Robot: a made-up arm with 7 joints.
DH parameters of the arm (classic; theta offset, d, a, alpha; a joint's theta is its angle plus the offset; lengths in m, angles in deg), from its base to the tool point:
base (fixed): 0 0 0 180
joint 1: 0 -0.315 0 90
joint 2: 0 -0.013 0 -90
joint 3: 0 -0.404 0 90
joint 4: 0 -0.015 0 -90
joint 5: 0 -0.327 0 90
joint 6: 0 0 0 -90
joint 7: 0 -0.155 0 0
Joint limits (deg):
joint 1: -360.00..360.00
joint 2: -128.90..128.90
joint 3: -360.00..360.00
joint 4: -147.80..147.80
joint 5: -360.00..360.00
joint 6: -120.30..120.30
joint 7: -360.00..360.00
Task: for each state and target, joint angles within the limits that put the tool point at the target. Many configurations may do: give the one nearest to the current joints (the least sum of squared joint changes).
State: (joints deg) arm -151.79 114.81 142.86 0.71 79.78 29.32 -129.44
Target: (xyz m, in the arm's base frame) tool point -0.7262 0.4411 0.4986
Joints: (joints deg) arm -149.07 86.08 142.02 9.92 78.59 26.63 -129.44
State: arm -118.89 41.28 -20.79 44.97 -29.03 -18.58 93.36
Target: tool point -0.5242 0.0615 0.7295
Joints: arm -139.32 9.60 -43.12 82.39 -28.91 -5.98 93.36
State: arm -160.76 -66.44 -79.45 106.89 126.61 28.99 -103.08
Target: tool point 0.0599 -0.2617 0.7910
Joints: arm -168.30 -62.81 -47.04 107.87 122.64 39.09 -103.08
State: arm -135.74 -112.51 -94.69 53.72 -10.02 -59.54 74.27
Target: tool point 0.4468 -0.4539 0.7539
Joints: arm -152.46 -63.13 -76.45 53.97 -20.44 -68.61 74.27
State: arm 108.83 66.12 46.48 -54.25 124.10 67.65 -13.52
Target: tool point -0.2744 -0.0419 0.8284
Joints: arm 138.56 64.78 1.35 -73.35 121.05 80.00 -13.52
